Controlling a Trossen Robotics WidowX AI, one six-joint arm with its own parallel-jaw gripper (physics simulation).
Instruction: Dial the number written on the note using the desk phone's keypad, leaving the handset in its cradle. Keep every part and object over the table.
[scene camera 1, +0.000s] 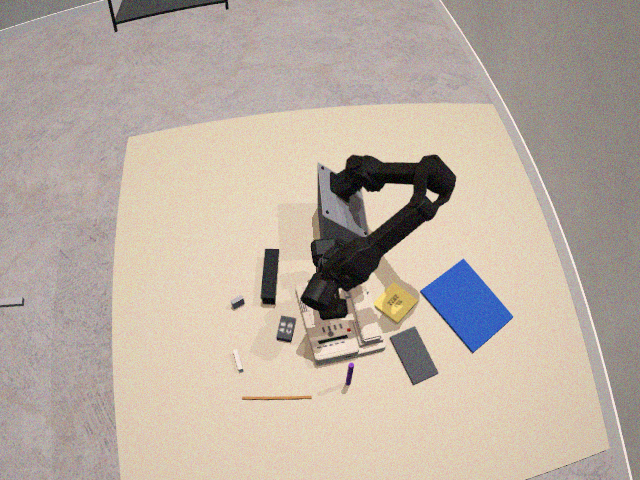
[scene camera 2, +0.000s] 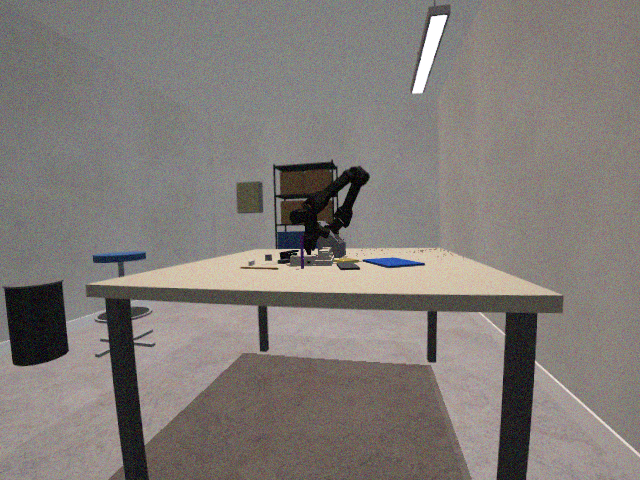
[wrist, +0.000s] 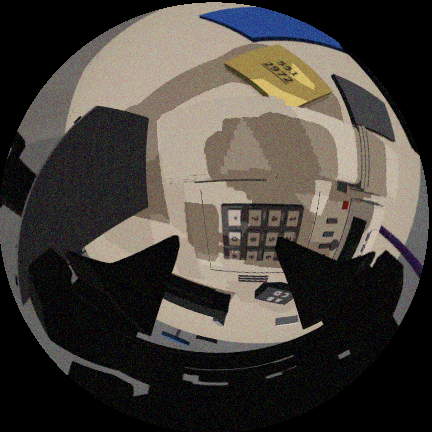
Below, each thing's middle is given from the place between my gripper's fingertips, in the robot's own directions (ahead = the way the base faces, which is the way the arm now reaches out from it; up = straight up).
Scene:
My hand is 30 mm short of the keypad (wrist: 243, 227), 10 mm to the right of it and 10 mm above it. Round my hand: cream desk phone (wrist: 341, 222): 70 mm ahead, 40 mm to the left, 10 mm below; then black stapler (wrist: 196, 297): 40 mm behind, 130 mm to the right, 20 mm below; then handset (scene camera 1: 366, 323): 50 mm ahead, 90 mm to the left, 10 mm above.

